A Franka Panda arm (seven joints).
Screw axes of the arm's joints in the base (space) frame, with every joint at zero. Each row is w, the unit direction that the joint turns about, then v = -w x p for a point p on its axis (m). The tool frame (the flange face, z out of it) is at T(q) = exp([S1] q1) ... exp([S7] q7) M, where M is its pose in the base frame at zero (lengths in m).
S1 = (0, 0, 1, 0, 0, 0)
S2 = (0, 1, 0, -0.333, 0, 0)
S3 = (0, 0, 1, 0, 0, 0)
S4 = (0, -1, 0, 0.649, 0, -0.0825)
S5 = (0, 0, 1, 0, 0, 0)
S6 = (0, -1, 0, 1.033, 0, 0)
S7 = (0, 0, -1, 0, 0.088, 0)
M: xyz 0.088 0 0.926 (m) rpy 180 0 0 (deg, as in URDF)
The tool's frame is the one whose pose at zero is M.
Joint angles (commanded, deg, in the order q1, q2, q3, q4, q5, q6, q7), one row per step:
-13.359 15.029 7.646 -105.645 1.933 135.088 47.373
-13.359 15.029 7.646 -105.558 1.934 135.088 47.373
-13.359 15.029 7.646 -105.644 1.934 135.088 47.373
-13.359 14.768 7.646 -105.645 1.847 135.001 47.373
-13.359 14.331 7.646 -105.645 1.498 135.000 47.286
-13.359 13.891 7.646 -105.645 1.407 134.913 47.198
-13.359 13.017 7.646 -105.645 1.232 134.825 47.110
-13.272 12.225 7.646 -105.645 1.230 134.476 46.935
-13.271 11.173 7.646 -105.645 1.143 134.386 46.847
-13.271 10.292 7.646 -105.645 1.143 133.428 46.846
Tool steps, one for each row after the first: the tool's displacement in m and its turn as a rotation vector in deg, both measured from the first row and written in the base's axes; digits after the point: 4 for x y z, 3 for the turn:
0.0003 -0.0001 0.0007 -0.008 -0.087 -0.004
0.0000 0.0000 0.0000 0.001 -0.001 -0.001
-0.0005 0.0001 0.0027 -0.124 -0.162 0.049
-0.0011 0.0002 0.0076 -0.548 -0.563 0.308
-0.0019 0.0003 0.0124 -0.742 -0.900 0.442
-0.0034 0.0006 0.0219 -1.113 -1.651 0.614
-0.0052 0.0020 0.0300 -1.306 -2.079 0.885
-0.0074 0.0025 0.0415 -1.646 -3.007 1.009
-0.0105 0.0032 0.0492 -1.742 -2.912 1.055

